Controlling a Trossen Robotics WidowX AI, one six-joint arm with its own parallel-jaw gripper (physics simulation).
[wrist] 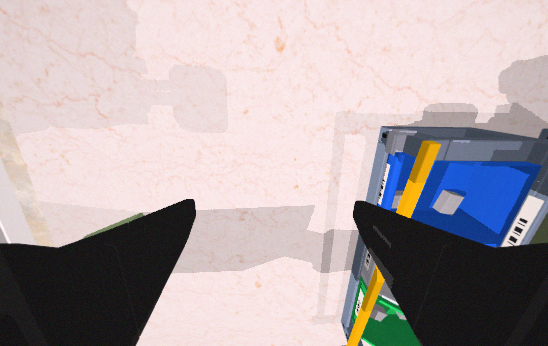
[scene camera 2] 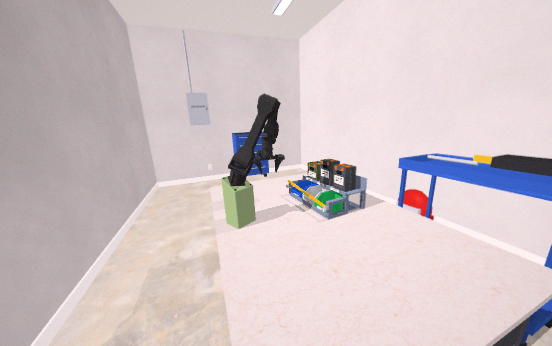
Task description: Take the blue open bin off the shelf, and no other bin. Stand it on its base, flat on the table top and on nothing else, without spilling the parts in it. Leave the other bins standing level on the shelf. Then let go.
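Places are measured from the arm's base along level axes (x down, y right, z back), in centimetres.
Where they show: gripper, between the fingertips: [wrist: 276, 207] [scene camera 2: 268, 173]; arm's base, origin of its link: [scene camera 2: 236, 181].
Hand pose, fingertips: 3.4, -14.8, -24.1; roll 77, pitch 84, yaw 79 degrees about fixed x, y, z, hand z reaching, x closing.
Things, the pixels of their top centre, and the offset from my fingertips, as dx, dy, dz. "spot": a spot on its surface instead. Level surfaces: height alone.
- blue open bin, centre of its top: [wrist: 473, 208] [scene camera 2: 305, 183] +8.4, +7.0, -20.7
- grey shelf, a spot on its surface: [wrist: 465, 149] spot: +8.0, +0.2, -17.7
- grey bin, centre of its top: [scene camera 2: 317, 188] +8.4, +18.7, -20.0
- yellow bar, centre of its top: [wrist: 384, 299] [scene camera 2: 304, 188] +6.9, +17.7, -11.8
- them here, centre of its top: [scene camera 2: 344, 165] -5.9, +31.2, -26.7
- table, height of its surface: dx +16.5
The blue open bin [scene camera 2: 303, 187] [wrist: 482, 192] sits in the far end of the low front tier of the grey shelf [scene camera 2: 336, 209] [wrist: 465, 149], with small grey parts in it. A grey bin [scene camera 2: 314, 190] and a green bin [scene camera 2: 331, 201] [wrist: 387, 331] sit beside it in the same row. A yellow bar [scene camera 2: 306, 192] [wrist: 420, 175] runs along the front of the row, above the bins' front edges. My gripper [scene camera 2: 271, 173] [wrist: 276, 207] is open and empty, high above the table in front of the shelf. In the wrist view its right finger hides part of the bins.
Several dark cases with orange parts, one of them here [scene camera 2: 345, 176], stand on the shelf's raised rear tier. The arm's green pedestal [scene camera 2: 240, 205] [wrist: 119, 225] stands at the table's left edge. A blue bench [scene camera 2: 475, 172] and a blue drawer cabinet [scene camera 2: 241, 142] stand beyond the table [scene camera 2: 350, 270].
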